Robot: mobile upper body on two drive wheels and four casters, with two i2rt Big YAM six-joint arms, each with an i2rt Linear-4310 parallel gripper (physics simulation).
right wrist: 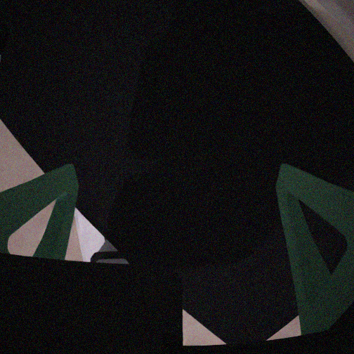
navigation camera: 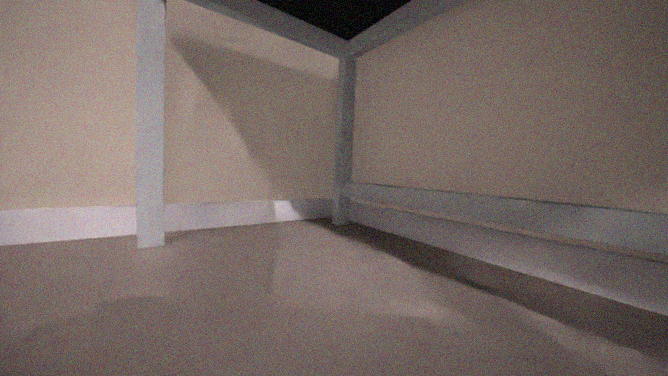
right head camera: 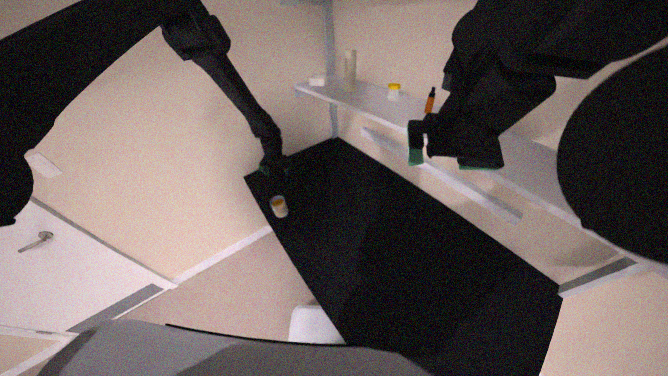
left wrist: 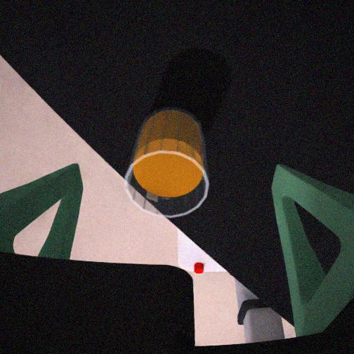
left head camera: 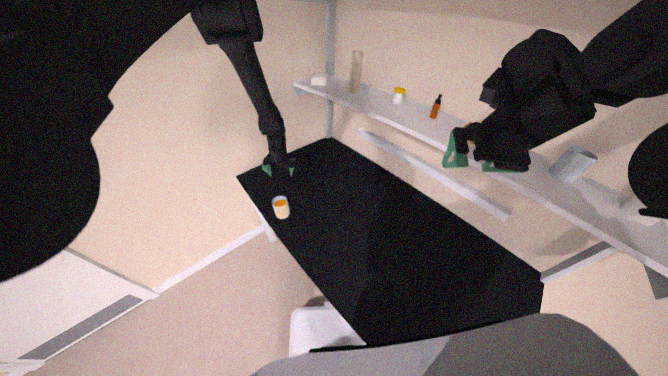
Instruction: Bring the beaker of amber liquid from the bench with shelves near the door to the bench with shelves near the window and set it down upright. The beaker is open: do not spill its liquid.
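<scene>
The beaker of amber liquid (left head camera: 281,208) (right head camera: 279,207) (left wrist: 169,165) stands upright on the black bench top (left head camera: 400,240) (right head camera: 410,250) near its left edge. It is open at the top. My left gripper (left head camera: 278,171) (right head camera: 274,171) (left wrist: 177,175) is open and empty. In the left wrist view the beaker shows ahead of the gap between the fingertips, left of its middle; in the head views it stands just below the gripper in the picture, apart from it. My right gripper (left head camera: 470,167) (right head camera: 440,165) (right wrist: 176,174) is open and empty, high over the bench near the shelf.
A grey shelf (left head camera: 380,111) (right head camera: 370,107) runs along the wall above the bench, with a tall cylinder (left head camera: 356,72), a yellow-lidded jar (left head camera: 398,96) and an amber dropper bottle (left head camera: 435,107). A white door (right head camera: 45,270) shows at left. Bench legs (navigation camera: 150,125) (navigation camera: 345,140) show in the navigation view.
</scene>
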